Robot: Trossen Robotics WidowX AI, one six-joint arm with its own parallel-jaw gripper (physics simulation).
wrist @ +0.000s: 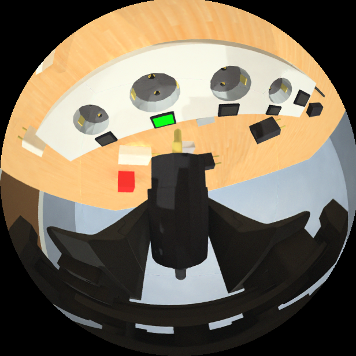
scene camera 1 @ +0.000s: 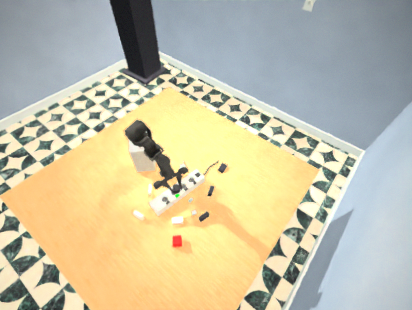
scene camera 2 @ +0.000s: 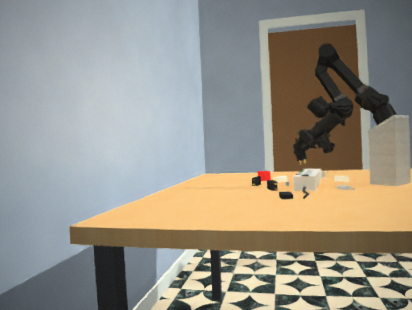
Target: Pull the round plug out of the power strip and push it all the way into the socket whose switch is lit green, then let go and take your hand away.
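Pixels of known places: gripper, fingertip midpoint: (scene camera 1: 178, 192) (scene camera 2: 295, 153); arm's base, link origin: (scene camera 1: 139, 140) (scene camera 2: 388, 122).
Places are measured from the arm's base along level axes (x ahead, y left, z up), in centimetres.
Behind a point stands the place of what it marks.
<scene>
The round black plug (wrist: 179, 200) (scene camera 2: 300, 154) {z -10.7, x 31.2, y -6.4 cm} is held in my gripper (wrist: 176, 203) (scene camera 1: 175, 187) {z -10.4, x 32.6, y -9.1 cm} (scene camera 2: 299, 149) {z -10.4, x 32.6, y -9.1 cm}, which is shut on it. Its gold prongs (wrist: 177, 141) (scene camera 2: 302, 161) {z -13.5, x 29.6, y -7.0 cm} point towards the power strip and stand in the air above it in the second scene view. The white power strip (wrist: 115, 65) (scene camera 1: 159, 206) {z -17.3, x 27.0, y -18.6 cm} (scene camera 2: 305, 182) {z -19.6, x 32.3, y 11.0 cm} lies on the table with several round sockets. The switch lit green (wrist: 163, 120) (scene camera 1: 177, 195) is beside the second socket from the left (wrist: 155, 92) in the wrist view; that socket is empty. The plug's prongs appear just below the green switch there.
A red cube (scene camera 1: 177, 241) {z -18.5, x 45.6, y -27.1 cm} (scene camera 2: 264, 175) {z -20.1, x 44.8, y -24.1 cm} (wrist: 126, 181), a white block (scene camera 1: 177, 220) {z -20.3, x 38.5, y -18.4 cm} (wrist: 134, 155) and black plugs (scene camera 1: 203, 216) {z -19.2, x 48.6, y -9.4 cm} (scene camera 1: 210, 190) {z -19.2, x 43.3, y 5.3 cm} (wrist: 265, 130) lie beside the strip. A cable (scene camera 1: 212, 167) {z -22.0, x 33.8, y 21.1 cm} leaves its far end near another black block (scene camera 1: 222, 168) {z -21.0, x 40.5, y 23.1 cm}. The arm's pale base (scene camera 1: 142, 159) {z -10.4, x 3.2, y -4.3 cm} (scene camera 2: 390, 150) {z -10.1, x 1.9, y 5.3 cm} stands behind.
</scene>
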